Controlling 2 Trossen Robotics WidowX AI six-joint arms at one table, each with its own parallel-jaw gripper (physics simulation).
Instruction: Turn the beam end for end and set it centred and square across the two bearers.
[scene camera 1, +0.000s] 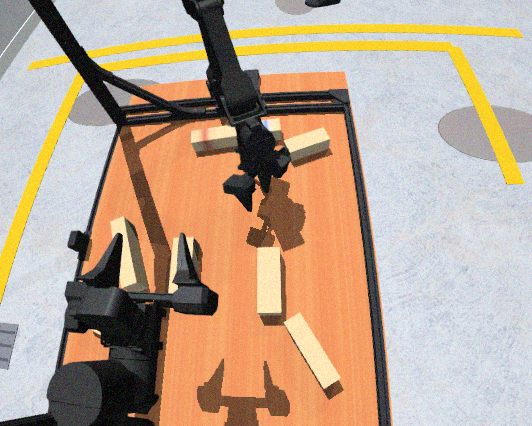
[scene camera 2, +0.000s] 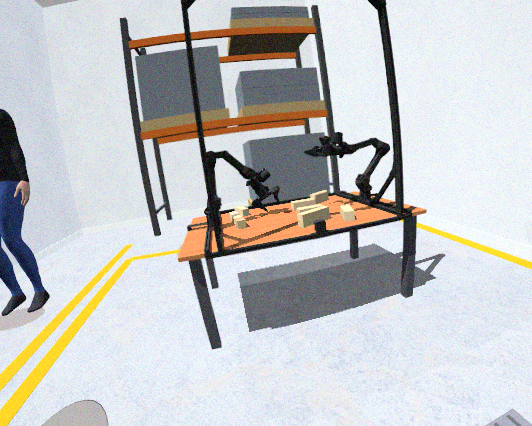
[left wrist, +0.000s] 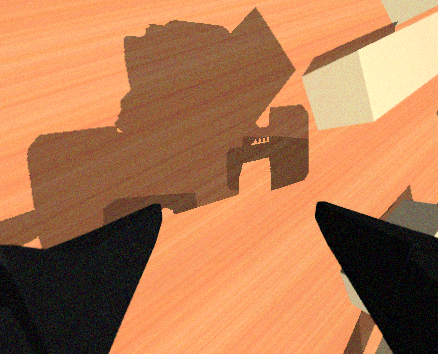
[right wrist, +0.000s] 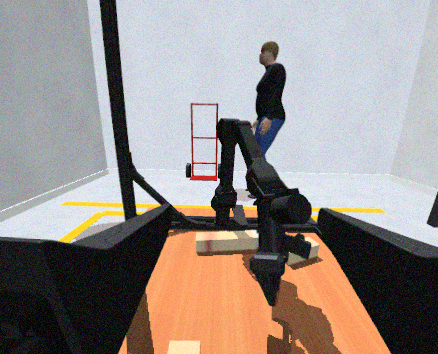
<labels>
My left gripper (scene camera 1: 258, 201) is open, holding nothing. Also in view: a beam (scene camera 1: 223, 136). My right gripper (scene camera 1: 150, 233) is open, with nothing in its grasp.
</labels>
